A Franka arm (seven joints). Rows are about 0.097 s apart.
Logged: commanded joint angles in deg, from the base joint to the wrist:
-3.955 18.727 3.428 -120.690 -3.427 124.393 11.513
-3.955 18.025 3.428 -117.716 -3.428 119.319 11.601
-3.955 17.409 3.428 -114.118 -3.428 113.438 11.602
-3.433 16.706 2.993 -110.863 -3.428 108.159 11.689
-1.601 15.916 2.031 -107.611 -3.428 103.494 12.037
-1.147 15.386 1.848 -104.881 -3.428 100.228 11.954
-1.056 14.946 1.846 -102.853 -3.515 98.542 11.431
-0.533 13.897 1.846 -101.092 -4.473 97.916 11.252
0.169 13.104 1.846 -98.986 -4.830 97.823 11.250
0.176 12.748 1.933 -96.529 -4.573 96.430 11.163
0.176 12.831 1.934 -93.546 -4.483 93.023 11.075
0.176 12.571 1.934 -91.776 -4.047 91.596 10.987
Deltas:
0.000 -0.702 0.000 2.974 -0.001 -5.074 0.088
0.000 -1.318 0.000 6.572 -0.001 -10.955 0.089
0.522 -2.021 -0.435 9.827 -0.001 -16.234 0.176
2.354 -2.811 -1.397 13.079 -0.001 -20.899 0.524
2.808 -3.341 -1.580 15.809 -0.001 -24.165 0.441
2.899 -3.781 -1.582 17.837 -0.088 -25.851 -0.082
3.422 -4.830 -1.582 19.598 -1.046 -26.477 -0.261
4.124 -5.623 -1.582 21.704 -1.403 -26.570 -0.263
4.131 -5.979 -1.495 24.161 -1.146 -27.963 -0.350
4.131 -5.896 -1.494 27.144 -1.056 -31.370 -0.438
4.131 -6.156 -1.494 28.914 -0.620 -32.797 -0.526

